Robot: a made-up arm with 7 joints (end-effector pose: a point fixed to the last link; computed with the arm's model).
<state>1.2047 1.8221 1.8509 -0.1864 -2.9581 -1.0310 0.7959</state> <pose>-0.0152 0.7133 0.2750 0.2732 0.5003 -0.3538 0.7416</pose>
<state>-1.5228 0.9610 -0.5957 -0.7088 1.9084 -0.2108 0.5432</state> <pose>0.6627 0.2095 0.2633 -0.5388 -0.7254 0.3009 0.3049</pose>
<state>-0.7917 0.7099 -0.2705 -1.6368 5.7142 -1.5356 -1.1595</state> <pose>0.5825 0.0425 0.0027 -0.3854 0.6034 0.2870 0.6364</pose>
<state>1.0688 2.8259 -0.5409 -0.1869 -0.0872 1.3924 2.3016</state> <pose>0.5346 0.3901 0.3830 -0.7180 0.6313 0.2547 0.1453</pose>
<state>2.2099 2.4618 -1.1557 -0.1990 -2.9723 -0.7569 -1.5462</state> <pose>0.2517 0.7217 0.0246 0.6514 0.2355 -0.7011 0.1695</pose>
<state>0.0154 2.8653 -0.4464 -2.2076 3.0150 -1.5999 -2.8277</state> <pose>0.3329 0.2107 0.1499 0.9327 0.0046 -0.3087 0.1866</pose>
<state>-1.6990 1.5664 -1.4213 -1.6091 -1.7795 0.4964 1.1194</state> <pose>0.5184 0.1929 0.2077 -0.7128 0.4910 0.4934 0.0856</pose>
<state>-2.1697 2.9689 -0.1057 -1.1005 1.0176 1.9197 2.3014</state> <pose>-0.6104 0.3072 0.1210 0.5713 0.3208 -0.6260 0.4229</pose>
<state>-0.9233 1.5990 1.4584 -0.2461 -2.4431 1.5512 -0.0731</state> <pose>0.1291 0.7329 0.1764 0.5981 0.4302 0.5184 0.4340</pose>
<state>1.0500 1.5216 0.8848 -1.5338 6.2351 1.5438 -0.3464</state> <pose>0.2338 0.5614 0.0270 0.7110 0.2924 -0.0241 0.6391</pose>
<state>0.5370 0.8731 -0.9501 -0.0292 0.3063 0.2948 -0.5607</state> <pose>-0.3341 0.5470 -0.4100 0.1884 0.5612 -0.4560 0.6646</pose>
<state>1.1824 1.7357 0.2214 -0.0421 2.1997 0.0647 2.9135</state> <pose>-0.1207 0.7260 0.1953 0.3316 0.6922 -0.5234 0.3701</pose>
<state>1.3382 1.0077 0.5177 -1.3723 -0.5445 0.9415 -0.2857</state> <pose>-0.1931 0.5747 -0.2173 0.5616 0.4865 -0.3131 0.5916</pose>
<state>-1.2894 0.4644 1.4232 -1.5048 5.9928 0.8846 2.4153</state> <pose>0.4098 0.4472 0.1035 0.6323 0.2586 -0.6463 0.3401</pose>
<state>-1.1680 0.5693 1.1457 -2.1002 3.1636 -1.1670 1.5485</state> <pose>0.2087 0.3431 0.2142 0.6609 -0.5287 0.0276 0.5319</pose>
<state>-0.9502 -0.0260 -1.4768 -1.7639 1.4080 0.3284 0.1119</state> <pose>0.1740 -0.4604 -0.2489 -0.6195 -0.1148 -0.5251 0.5721</pose>
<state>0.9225 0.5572 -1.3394 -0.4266 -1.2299 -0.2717 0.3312</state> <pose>-0.5845 0.1718 -0.4564 -0.4368 0.1949 -0.7161 0.5084</pose>
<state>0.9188 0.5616 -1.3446 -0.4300 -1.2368 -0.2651 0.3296</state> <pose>-0.5829 0.1742 -0.4574 -0.4348 0.1940 -0.7217 0.5025</pose>
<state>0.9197 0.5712 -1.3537 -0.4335 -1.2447 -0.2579 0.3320</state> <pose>-0.5839 0.1790 -0.4540 -0.4345 0.1967 -0.7260 0.4954</pose>
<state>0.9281 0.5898 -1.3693 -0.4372 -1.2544 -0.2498 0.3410</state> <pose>-0.5890 0.1882 -0.4433 -0.4370 0.2053 -0.7284 0.4861</pose>
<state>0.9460 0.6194 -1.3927 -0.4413 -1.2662 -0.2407 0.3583</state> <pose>-0.5987 0.2025 -0.4233 -0.4432 0.2208 -0.7280 0.4743</pose>
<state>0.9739 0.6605 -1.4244 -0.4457 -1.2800 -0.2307 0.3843</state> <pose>-0.6123 0.2220 -0.3926 -0.4532 0.2434 -0.7242 0.4593</pose>
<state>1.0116 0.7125 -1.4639 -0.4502 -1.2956 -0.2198 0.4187</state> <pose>-0.6281 0.2459 -0.3508 -0.4670 0.2724 -0.7166 0.4407</pose>
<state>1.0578 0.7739 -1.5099 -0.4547 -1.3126 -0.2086 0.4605</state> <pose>-0.6434 0.2734 -0.2985 -0.4838 0.3064 -0.7049 0.4185</pose>
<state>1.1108 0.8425 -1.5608 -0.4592 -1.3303 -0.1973 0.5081</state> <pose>-0.6553 0.3029 -0.2373 -0.5028 0.3433 -0.6893 0.3927</pose>
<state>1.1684 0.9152 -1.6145 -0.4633 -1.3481 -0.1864 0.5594</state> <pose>-0.6615 0.3330 -0.1699 -0.5228 0.3813 -0.6701 0.3637</pose>
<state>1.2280 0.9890 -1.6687 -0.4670 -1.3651 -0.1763 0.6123</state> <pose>-0.6602 0.3621 -0.1001 -0.5426 0.4183 -0.6481 0.3325</pose>
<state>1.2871 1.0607 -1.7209 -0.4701 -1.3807 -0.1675 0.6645</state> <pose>-0.6513 0.3893 -0.0320 -0.5610 0.4527 -0.6245 0.3006</pose>
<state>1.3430 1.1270 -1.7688 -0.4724 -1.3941 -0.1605 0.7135</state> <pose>-0.6363 0.4133 0.0304 -0.5771 0.4832 -0.6007 0.2694</pose>
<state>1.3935 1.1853 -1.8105 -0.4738 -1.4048 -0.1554 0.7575</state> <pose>-0.6176 0.4336 0.0844 -0.5903 0.5093 -0.5780 0.2409</pose>
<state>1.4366 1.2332 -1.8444 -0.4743 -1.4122 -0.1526 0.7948</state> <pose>-0.5983 0.4496 0.1279 -0.6004 0.5305 -0.5578 0.2167</pose>
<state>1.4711 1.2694 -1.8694 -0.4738 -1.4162 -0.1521 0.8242</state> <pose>-0.5813 0.4614 0.1604 -0.6073 0.5471 -0.5409 0.1981</pose>
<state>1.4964 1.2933 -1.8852 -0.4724 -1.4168 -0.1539 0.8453</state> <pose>-0.5687 0.4690 0.1824 -0.6115 0.5594 -0.5279 0.1858</pose>
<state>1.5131 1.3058 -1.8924 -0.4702 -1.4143 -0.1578 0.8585</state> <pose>-0.5614 0.4727 0.1953 -0.6133 0.5680 -0.5186 0.1798</pose>
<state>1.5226 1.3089 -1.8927 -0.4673 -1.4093 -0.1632 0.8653</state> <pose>-0.5590 0.4734 0.2010 -0.6135 0.5736 -0.5123 0.1790</pose>
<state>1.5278 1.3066 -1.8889 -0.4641 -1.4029 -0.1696 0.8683</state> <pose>-0.5595 0.4723 0.2027 -0.6127 0.5777 -0.5079 0.1815</pose>
